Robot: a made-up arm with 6 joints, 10 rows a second.
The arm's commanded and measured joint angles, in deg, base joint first. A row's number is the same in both.
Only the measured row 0 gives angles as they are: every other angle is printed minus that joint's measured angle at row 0.
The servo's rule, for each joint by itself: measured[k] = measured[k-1] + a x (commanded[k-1-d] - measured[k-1]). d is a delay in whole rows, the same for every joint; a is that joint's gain. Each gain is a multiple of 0.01, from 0.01 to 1. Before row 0 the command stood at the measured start. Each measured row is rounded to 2 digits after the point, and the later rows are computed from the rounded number. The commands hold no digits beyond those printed.
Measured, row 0:
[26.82 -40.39 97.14 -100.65 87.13 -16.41]
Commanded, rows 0 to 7:
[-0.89 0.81 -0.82 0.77 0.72 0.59]
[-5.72 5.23 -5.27 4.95 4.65 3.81]
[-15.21 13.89 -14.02 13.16 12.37 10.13]
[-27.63 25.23 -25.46 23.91 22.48 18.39]
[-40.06 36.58 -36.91 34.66 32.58 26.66]
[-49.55 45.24 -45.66 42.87 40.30 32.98]
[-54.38 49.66 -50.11 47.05 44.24 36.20]
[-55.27 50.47 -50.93 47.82 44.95 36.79]
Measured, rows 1 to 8:
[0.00 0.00 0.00 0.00 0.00 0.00]
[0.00 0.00 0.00 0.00 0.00 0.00]
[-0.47 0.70 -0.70 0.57 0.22 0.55]
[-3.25 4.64 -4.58 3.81 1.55 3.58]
[-9.59 12.69 -12.60 10.73 4.80 9.67]
[-19.15 23.60 -23.53 20.48 10.10 17.78]
[-30.23 34.89 -34.90 30.97 16.84 26.04]
[-40.47 43.89 -44.05 39.78 23.88 32.49]
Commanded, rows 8 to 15:
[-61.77 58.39 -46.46 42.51 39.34 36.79]
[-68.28 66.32 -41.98 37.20 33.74 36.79]
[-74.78 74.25 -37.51 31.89 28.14 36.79]
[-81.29 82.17 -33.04 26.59 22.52 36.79]
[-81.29 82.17 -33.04 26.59 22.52 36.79]
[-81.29 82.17 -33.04 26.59 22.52 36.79]
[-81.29 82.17 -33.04 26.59 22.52 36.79]
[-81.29 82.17 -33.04 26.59 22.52 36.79]
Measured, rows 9 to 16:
[-47.84 48.91 -49.20 45.16 29.99 35.94]
[-51.78 50.27 -50.67 47.13 34.48 36.73]
[-57.07 57.33 -47.09 43.71 35.94 36.79]
[-63.01 65.15 -42.75 38.89 35.28 36.79]
[-69.25 73.07 -38.30 33.71 33.14 36.79]
[-75.63 80.99 -33.83 28.44 29.95 36.79]
[-78.63 82.02 -33.16 27.07 27.72 36.79]
[-80.04 82.15 -33.06 26.71 26.16 36.79]

